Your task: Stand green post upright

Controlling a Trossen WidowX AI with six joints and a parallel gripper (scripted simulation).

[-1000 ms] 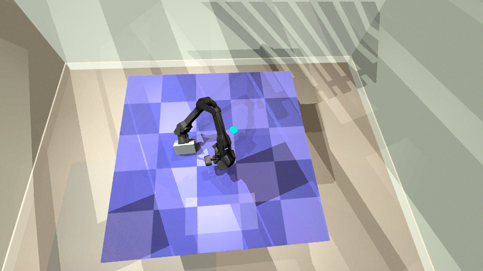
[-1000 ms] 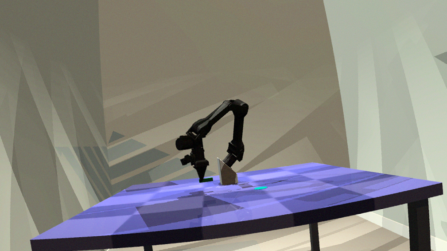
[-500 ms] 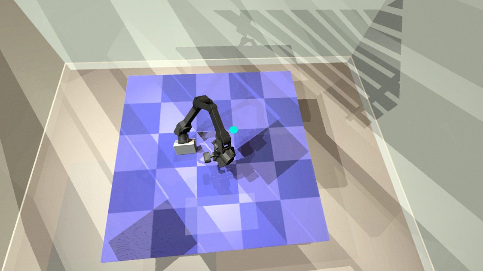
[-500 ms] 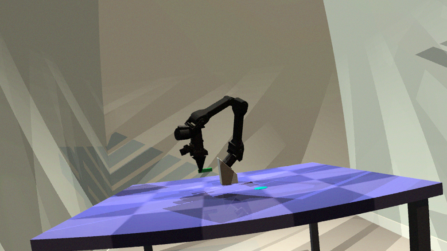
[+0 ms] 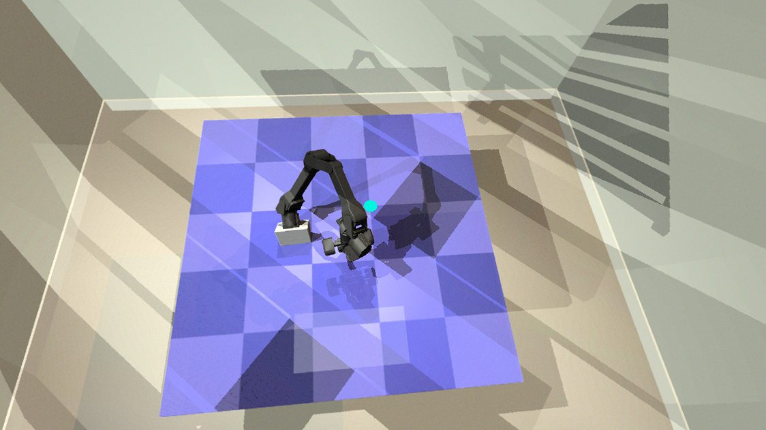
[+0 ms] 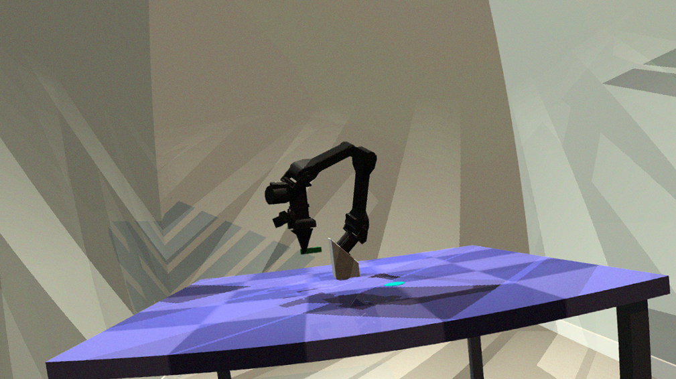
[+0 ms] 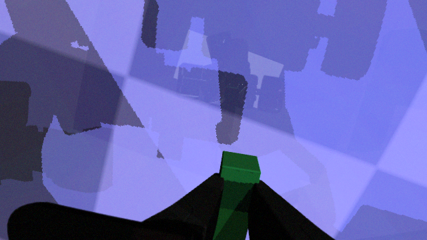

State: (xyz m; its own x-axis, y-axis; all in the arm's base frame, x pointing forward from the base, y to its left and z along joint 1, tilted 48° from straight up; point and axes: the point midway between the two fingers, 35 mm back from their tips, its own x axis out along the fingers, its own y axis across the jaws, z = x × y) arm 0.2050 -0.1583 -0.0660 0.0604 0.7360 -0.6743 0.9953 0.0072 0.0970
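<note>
The cyan circle lies 14 cm ahead of my gripper tip, 24 cm to the left of it and 12 cm below it. The rest, counted from my gripper tip: green post: 2 cm to the left.
</note>
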